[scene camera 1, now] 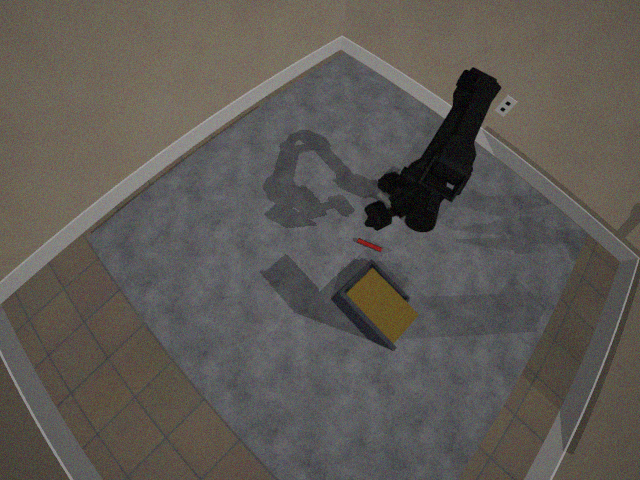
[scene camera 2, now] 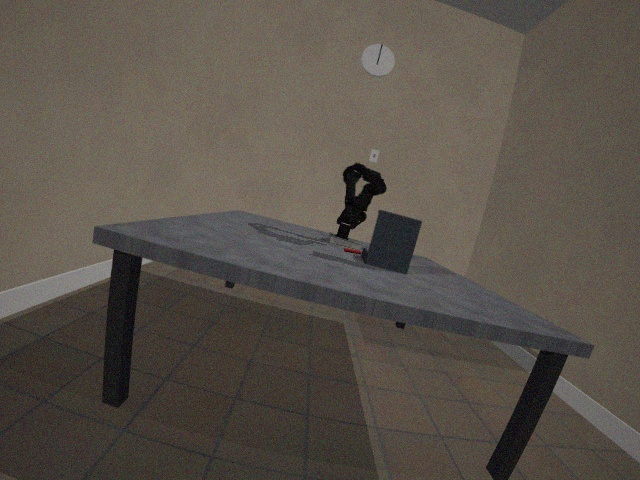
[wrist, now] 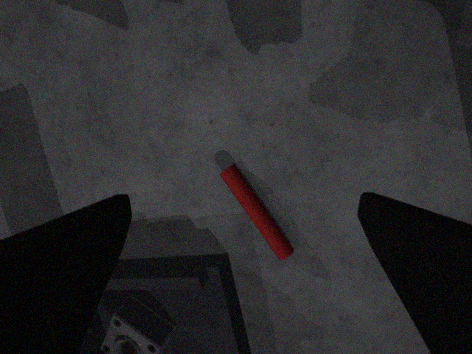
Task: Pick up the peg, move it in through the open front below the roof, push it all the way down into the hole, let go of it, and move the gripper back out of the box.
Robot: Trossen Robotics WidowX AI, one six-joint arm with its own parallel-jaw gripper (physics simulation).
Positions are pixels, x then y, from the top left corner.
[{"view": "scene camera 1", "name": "my gripper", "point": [376, 219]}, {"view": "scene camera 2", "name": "dark box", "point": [394, 238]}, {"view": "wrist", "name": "my gripper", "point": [246, 204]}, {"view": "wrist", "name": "red peg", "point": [232, 177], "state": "on the table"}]
